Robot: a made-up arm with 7 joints.
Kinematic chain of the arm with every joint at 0, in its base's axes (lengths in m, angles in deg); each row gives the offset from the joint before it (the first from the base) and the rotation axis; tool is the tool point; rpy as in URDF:
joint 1: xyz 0 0 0.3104 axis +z
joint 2: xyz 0 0 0 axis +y
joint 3: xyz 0 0 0.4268 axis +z
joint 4: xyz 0.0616 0 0 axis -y
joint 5: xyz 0.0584 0 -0.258 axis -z
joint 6: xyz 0 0 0 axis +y
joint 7: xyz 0.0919 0 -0.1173 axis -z
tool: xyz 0 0 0 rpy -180 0 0
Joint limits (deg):
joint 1: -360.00..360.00
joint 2: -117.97..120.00
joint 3: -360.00..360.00
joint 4: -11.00..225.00
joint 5: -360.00..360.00
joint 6: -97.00..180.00
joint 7: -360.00..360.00
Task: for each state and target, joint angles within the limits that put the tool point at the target. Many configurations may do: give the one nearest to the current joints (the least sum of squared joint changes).
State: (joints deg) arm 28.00 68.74 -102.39 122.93 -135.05 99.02 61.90
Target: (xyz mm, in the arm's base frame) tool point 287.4 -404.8 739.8
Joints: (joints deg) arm -1.63 54.49 -100.34 80.44 -123.04 92.80 61.90
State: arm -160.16 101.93 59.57 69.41 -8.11 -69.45 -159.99
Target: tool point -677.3 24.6 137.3
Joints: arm -200.83 92.03 53.41 94.93 -3.66 -66.27 -159.99
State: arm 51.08 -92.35 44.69 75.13 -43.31 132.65 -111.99
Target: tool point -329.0 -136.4 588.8
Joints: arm 47.00 -89.91 47.08 77.58 -43.76 130.30 -111.99
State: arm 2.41 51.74 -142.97 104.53 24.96 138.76 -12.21
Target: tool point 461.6 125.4 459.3
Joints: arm 42.31 89.95 -137.33 107.00 27.11 156.71 -12.21
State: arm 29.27 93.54 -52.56 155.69 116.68 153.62 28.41
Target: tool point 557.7 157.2 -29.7
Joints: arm 14.78 107.94 -56.42 148.05 113.10 150.97 28.41
